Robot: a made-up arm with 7 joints. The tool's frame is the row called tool.
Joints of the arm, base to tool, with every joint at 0 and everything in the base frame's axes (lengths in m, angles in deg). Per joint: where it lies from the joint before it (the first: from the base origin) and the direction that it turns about. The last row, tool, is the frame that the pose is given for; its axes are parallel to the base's.
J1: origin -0.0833 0.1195 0.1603 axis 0 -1 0
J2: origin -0.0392 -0.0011 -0.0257 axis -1 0 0
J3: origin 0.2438 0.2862 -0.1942 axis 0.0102 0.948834 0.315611
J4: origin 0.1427 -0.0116 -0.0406 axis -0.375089 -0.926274 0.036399
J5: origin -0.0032 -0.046 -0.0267 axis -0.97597 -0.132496 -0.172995
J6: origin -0.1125 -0.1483 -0.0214 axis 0 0 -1
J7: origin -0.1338 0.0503 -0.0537 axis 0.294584 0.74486 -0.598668
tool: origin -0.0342 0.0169 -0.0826
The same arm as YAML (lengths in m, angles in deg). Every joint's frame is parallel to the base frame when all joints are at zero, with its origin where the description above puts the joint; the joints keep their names.
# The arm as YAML. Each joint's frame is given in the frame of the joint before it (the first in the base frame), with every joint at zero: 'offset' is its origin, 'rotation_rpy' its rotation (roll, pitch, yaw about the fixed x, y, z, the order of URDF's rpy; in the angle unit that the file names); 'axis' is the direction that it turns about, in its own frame. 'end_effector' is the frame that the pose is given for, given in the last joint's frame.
length_unit: m
angle_unit: deg
chain:
  - id: J1
    offset: [-0.0833, 0.1195, 0.1603]
    rotation_rpy: [0.0, 0.0, 0.0]
    axis: [0.0, -1.0, 0.0]
  - id: J2
    offset: [-0.0392, -0.0011, -0.0257]
    rotation_rpy: [0.0, 0.0, 0.0]
    axis: [-1.0, 0.0, 0.0]
  - id: J3
    offset: [0.2438, 0.2862, -0.1942]
    rotation_rpy: [0.0, 0.0, 0.0]
    axis: [0.0102, 0.948834, 0.315611]
  - id: J4
    offset: [0.1427, -0.0116, -0.0406]
    rotation_rpy: [0.0, 0.0, 0.0]
    axis: [-0.375089, -0.926274, 0.036399]
  - id: J5
    offset: [-0.0032, -0.046, -0.0267]
    rotation_rpy: [0.0, 0.0, 0.0]
    axis: [-0.97597, -0.132496, -0.172995]
  - id: J6
    offset: [-0.1125, -0.1483, -0.0214]
    rotation_rpy: [0.0, 0.0, 0.0]
    axis: [0.0, 0.0, -1.0]
  - id: J7
    offset: [-0.1338, 0.0503, -0.0537]
    rotation_rpy: [0.0, 0.0, 0.0]
    axis: [0.294584, 0.74486, -0.598668]
end_effector:
  offset: [-0.0342, 0.0169, -0.0826]
  rotation_rpy: [0.0, 0.0, 0.0]

